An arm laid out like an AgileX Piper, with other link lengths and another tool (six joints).
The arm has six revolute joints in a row. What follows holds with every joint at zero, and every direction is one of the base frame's.
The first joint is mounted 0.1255 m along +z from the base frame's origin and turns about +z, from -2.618 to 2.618 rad.
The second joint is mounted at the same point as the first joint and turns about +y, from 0 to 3.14 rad.
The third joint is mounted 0.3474 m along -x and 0.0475 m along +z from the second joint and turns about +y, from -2.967 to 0 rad.
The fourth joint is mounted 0.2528 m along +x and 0.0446 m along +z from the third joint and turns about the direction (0.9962, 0, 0.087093), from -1.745 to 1.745 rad.
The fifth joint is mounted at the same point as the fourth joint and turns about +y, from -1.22 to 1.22 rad.
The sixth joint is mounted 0.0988 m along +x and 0.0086 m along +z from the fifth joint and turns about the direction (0.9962, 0, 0.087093), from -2.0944 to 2.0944 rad.
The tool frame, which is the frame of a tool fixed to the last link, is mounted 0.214 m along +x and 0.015 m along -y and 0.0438 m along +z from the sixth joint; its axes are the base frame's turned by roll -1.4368, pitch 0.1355 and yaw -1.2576 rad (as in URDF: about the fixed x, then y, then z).
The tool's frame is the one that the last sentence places.
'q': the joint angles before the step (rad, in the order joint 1, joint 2, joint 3, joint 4, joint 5, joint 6). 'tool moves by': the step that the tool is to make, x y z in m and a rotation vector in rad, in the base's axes. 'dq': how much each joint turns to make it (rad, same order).
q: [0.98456, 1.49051, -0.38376, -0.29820, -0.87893, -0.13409]
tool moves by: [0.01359, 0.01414, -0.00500, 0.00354, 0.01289, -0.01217]
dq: [-0.00003, 0.06341, -0.04639, 0.01635, -0.01361, 0.00096]
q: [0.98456, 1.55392, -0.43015, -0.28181, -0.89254, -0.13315]
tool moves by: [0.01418, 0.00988, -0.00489, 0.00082, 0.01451, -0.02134]
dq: [0.00000, 0.04721, -0.04055, 0.02460, 0.00066, 0.00025]
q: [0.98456, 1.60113, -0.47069, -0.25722, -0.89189, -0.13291]
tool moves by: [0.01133, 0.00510, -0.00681, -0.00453, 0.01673, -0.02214]
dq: [-0.00001, 0.03320, -0.02487, 0.02487, 0.00484, 0.00002]
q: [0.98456, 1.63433, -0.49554, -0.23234, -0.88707, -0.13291]
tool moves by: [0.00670, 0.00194, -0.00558, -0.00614, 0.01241, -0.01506]
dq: [-0.00001, 0.01807, -0.01225, 0.01650, 0.00632, 0.00001]
